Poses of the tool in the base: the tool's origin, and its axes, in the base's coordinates. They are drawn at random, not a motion.
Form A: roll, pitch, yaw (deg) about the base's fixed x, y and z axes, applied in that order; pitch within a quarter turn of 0, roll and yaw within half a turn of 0; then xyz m.
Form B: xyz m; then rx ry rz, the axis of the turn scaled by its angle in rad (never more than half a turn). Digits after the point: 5 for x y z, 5 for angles.
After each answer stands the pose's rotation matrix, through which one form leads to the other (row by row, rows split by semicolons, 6 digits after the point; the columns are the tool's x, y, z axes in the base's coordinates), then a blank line. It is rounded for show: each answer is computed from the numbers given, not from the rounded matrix.
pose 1, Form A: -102.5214 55.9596 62.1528 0.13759 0.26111 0.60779
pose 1, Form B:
0.13759 0.26111 0.60779 -1.98375 -0.27851 1.60164
0.261480 -0.186168 -0.947085; 0.494953 -0.816529 0.297156; -0.828643 -0.546463 -0.121362

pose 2, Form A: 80.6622 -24.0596 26.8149 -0.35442 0.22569 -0.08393
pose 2, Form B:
-0.35442 0.22569 -0.08393 1.45707 -0.01737 0.67898
0.814933 -0.432221 0.386096; 0.411918 -0.036667 -0.910483; 0.407687 0.901022 0.148158

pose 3, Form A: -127.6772 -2.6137 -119.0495 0.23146 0.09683 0.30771
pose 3, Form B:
0.23146 0.09683 0.30771 -1.29227 2.14076 -1.08750
-0.485060 -0.551847 0.678367; -0.873291 0.265231 -0.408675; 0.045602 -0.790643 -0.610576

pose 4, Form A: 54.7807 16.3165 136.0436 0.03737 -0.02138 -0.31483
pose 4, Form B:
0.03737 -0.02138 -0.31483 0.13624 1.19345 2.00987
-0.690875 -0.565521 0.450420; 0.666155 -0.255843 0.700558; -0.280943 0.784048 0.553480

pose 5, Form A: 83.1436 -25.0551 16.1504 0.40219 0.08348 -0.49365
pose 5, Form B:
0.40219 0.08348 -0.49365 1.47776 -0.15503 0.54536
0.870149 -0.437075 0.227609; 0.251985 -0.002285 -0.967728; 0.423490 0.899422 0.108148

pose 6, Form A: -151.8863 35.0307 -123.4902 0.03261 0.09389 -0.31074
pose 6, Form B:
0.03261 0.09389 -0.31074 -0.95982 2.18273 -0.16912
-0.451834 -0.586328 0.672358; -0.682900 0.712273 0.162217; -0.574015 -0.385858 -0.722233

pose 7, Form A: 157.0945 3.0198 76.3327 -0.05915 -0.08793 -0.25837
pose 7, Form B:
-0.05915 -0.08793 -0.25837 2.17704 1.72998 0.29049
0.235956 0.899910 0.366725; 0.970335 -0.197729 -0.139117; -0.052681 0.388672 -0.919869

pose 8, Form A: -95.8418 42.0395 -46.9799 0.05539 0.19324 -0.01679
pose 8, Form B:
0.05539 0.19324 -0.01679 -1.21149 1.11497 -0.01162
0.506699 -0.528909 0.680817; -0.542986 0.417602 0.728543; -0.669643 -0.738826 -0.075592

